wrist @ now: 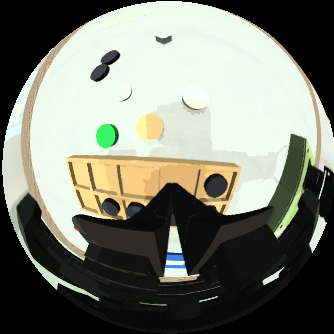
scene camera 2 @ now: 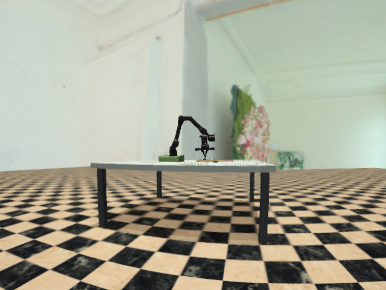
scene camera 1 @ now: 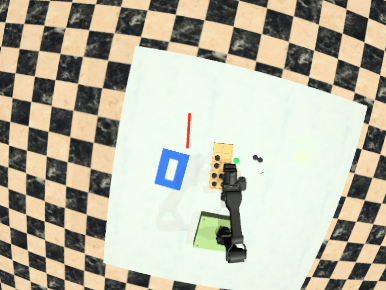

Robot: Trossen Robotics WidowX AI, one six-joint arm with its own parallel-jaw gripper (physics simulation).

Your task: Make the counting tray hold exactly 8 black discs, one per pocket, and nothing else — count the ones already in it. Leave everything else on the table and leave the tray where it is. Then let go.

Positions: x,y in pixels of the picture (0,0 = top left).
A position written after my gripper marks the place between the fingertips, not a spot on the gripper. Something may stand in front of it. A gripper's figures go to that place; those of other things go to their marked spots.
My gripper [wrist: 171,186] is 10 cm from the lens. A tan counting tray [wrist: 125,178] is 14 cm from the lens.
